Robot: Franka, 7 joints.
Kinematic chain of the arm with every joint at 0, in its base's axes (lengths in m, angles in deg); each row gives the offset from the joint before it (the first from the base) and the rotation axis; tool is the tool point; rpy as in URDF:
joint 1: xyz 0 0 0.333 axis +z
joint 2: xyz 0 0 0 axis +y
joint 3: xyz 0 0 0.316 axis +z
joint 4: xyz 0.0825 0 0 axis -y
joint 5: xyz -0.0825 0 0.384 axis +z
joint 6: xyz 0 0 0 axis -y
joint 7: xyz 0.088 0 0 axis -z
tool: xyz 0 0 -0.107 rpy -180 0 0
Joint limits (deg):
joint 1: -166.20..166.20
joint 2: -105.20..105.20
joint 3: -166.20..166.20
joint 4: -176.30..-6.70
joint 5: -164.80..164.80
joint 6: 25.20..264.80
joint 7: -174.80..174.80
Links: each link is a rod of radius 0.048 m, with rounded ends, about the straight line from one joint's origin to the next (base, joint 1, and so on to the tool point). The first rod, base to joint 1, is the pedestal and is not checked.
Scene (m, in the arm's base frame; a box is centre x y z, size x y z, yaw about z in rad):
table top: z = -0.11
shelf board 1: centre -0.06 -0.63 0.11 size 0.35 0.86 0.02 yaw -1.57
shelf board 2: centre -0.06 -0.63 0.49 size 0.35 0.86 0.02 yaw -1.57
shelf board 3: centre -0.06 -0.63 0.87 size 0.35 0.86 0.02 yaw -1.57
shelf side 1: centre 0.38 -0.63 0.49 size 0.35 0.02 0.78 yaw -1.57
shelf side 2: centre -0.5 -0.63 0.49 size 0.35 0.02 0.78 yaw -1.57
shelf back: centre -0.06 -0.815 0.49 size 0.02 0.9 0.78 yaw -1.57
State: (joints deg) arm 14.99 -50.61 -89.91 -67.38 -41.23 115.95 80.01
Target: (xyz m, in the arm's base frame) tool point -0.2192 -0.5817 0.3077
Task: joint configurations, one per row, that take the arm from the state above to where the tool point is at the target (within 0.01 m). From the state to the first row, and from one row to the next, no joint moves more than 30 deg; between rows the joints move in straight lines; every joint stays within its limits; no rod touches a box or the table.
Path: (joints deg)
1: -7.95 -62.27 -70.19 -86.27 -33.44 97.20 80.01
2: -30.89 -73.94 -50.46 -105.16 -25.66 78.45 80.01
3: -5.05 -79.15 -28.01 -106.94 -19.49 69.57 80.01
4: 20.80 -84.36 -5.56 -108.72 -13.32 60.70 80.01
5: 46.64 -89.57 16.89 -110.50 -7.16 51.82 80.01
6: 72.49 -94.78 39.34 -112.29 -0.99 42.95 80.01
7: 98.33 -99.99 61.79 -114.07 5.18 34.07 80.01
8: 124.17 -105.20 84.24 -115.85 11.35 25.20 80.01
9: 116.09 -105.20 77.93 -91.80 11.66 25.20 80.01
10: 108.00 -105.20 71.62 -67.75 11.98 25.20 80.01
11: 99.91 -105.20 65.31 -43.70 12.30 25.20 80.01

